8 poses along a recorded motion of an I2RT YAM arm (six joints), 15 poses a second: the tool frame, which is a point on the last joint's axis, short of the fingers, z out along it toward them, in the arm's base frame.
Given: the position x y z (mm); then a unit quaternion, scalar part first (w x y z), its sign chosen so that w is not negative.
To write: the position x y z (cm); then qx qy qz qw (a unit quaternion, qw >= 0). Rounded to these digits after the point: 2 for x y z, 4 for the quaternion.
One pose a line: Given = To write
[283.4, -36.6, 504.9, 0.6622, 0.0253, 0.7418, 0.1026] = [28.34, -3.66, 50.49, 0.0253, 0.7418, 0.1026, 0.6622]
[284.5, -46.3, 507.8, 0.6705, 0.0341, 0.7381, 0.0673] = [28.45, -4.63, 50.78, 0.0341, 0.7381, 0.0673, 0.6705]
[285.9, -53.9, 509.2, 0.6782, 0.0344, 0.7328, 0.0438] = [28.59, -5.39, 50.92, 0.0344, 0.7328, 0.0438, 0.6782]
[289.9, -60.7, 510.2, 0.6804, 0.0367, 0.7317, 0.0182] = [28.99, -6.07, 51.02, 0.0367, 0.7317, 0.0182, 0.6804]
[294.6, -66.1, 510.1, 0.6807, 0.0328, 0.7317, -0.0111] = [29.46, -6.61, 51.01, 0.0328, 0.7317, -0.0111, 0.6807]
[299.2, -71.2, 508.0, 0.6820, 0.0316, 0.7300, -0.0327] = [29.92, -7.12, 50.80, 0.0316, 0.7300, -0.0327, 0.6820]
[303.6, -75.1, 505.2, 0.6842, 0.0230, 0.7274, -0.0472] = [30.36, -7.51, 50.52, 0.0230, 0.7274, -0.0472, 0.6842]
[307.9, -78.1, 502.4, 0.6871, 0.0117, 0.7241, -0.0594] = [30.79, -7.81, 50.24, 0.0117, 0.7241, -0.0594, 0.6871]
